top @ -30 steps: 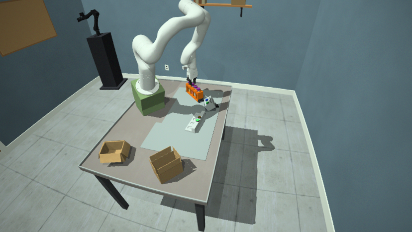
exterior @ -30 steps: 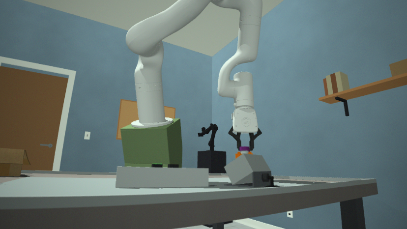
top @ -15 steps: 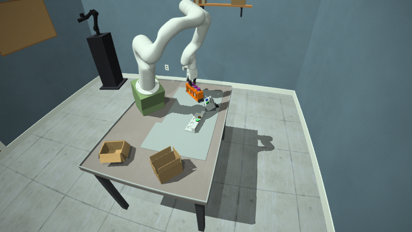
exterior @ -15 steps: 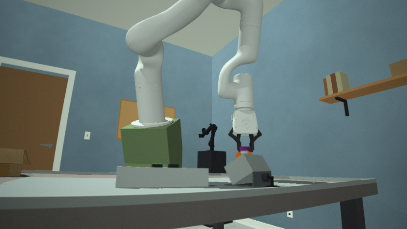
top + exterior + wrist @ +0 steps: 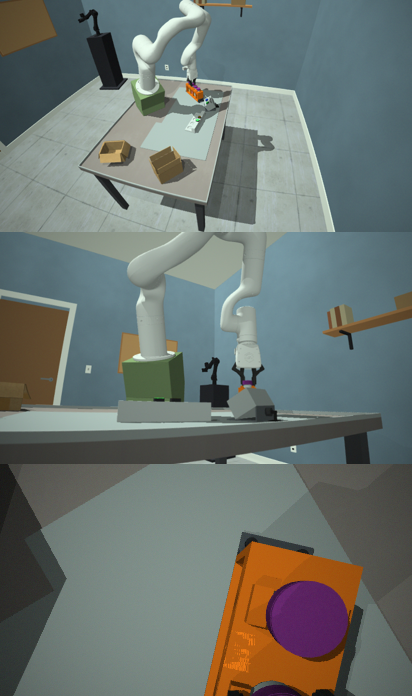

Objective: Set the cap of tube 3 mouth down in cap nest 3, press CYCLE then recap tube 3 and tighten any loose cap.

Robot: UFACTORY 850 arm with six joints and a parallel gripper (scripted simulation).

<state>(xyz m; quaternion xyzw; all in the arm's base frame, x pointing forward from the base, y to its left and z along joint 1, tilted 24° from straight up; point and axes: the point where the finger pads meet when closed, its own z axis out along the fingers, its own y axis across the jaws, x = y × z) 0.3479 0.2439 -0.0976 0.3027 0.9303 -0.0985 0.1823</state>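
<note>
The green key lies 15 cm ahead of my hand, 23 cm to the right of it and 6 cm below it. Round my hand: blue key (14 cm ahead, 18 cm to the right, 6 cm below); then grey key housing (16 cm ahead, 21 cm to the right, 8 cm below).
</note>
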